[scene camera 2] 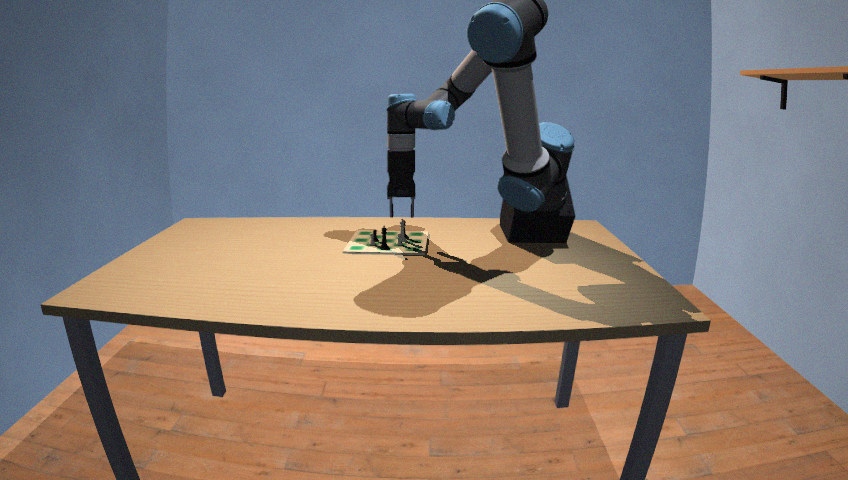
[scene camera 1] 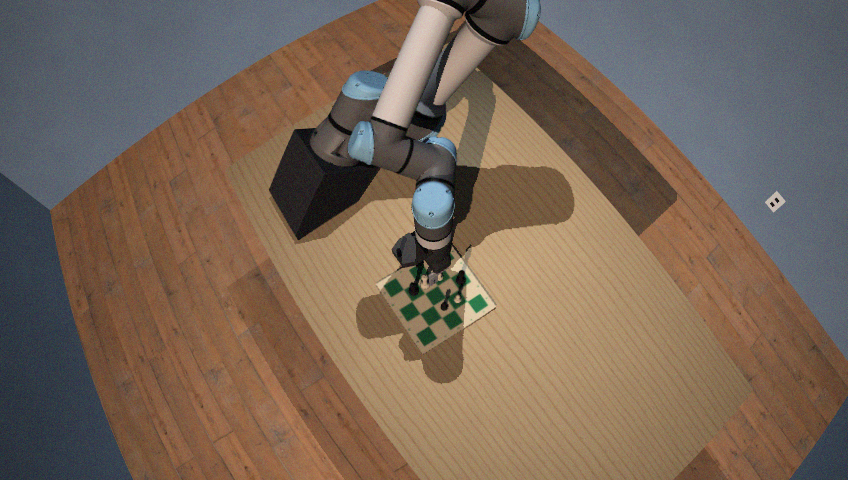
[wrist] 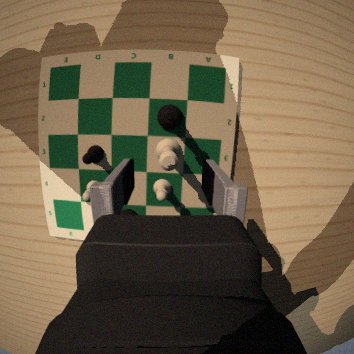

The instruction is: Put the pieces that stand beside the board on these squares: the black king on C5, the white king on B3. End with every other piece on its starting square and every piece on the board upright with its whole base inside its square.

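Frame: origin at the arm's base, x ahead, y left, z up, level; centimetres.
Seen in the pictures: gripper, fingertip midpoint: [scene camera 2: 402, 216] [scene camera 1: 426, 273] [wrist: 167, 172]; arm's base, origin of the base link: [scene camera 1: 335, 147].
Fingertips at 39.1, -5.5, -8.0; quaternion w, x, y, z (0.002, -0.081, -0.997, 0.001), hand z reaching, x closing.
Pixels of each thing's top centre, then the offset from my fingertips to it, as dx, dy, dz.
- white king, middle of its top: [wrist: 168, 163] [scene camera 1: 424, 275] [scene camera 2: 402, 218] -0.1, -0.5, -0.7
- cream board, middle of its top: [wrist: 128, 153] [scene camera 1: 435, 295] [scene camera 2: 387, 240] +3.9, -0.9, -7.0
- black king, middle of its top: [scene camera 1: 461, 271] [scene camera 2: 384, 225] +5.5, +6.5, -0.7
- dark round-topped piece, middle of its top: [wrist: 170, 117] [scene camera 1: 412, 284] -0.8, -3.9, -1.7
- white pawn, middle of its top: [wrist: 161, 197] +1.1, +3.2, -3.8
- small black piece, middle of its top: [wrist: 85, 159] [scene camera 1: 444, 303] +7.5, -1.5, -3.8
- white piece, middle of its top: [wrist: 85, 198] [scene camera 1: 458, 295] +8.5, +2.3, -3.8
The white king [scene camera 2: 402, 230] [wrist: 168, 152] stands upright on B3 of the green and cream board [scene camera 1: 426, 336] [scene camera 2: 357, 248] [wrist: 132, 80]. Its base is partly hidden from above. The black king [scene camera 1: 461, 277] [scene camera 2: 384, 239] stands upright at C5. In the wrist view, the black king [wrist: 129, 213] is mostly hidden behind the gripper body. My gripper [scene camera 1: 433, 278] [scene camera 2: 401, 215] [wrist: 167, 172] is open and empty, above the white king, with its fingers apart on either side and clear of it.
A dark round-topped piece [scene camera 1: 414, 289] [wrist: 170, 117] stands on B2, and a white pawn [wrist: 161, 189] on B4. A small black piece [scene camera 1: 444, 306] [scene camera 2: 373, 237] [wrist: 93, 154] stands on D3. A white piece [scene camera 1: 457, 299] [wrist: 90, 191] on D4 is partly hidden by a finger in the wrist view.
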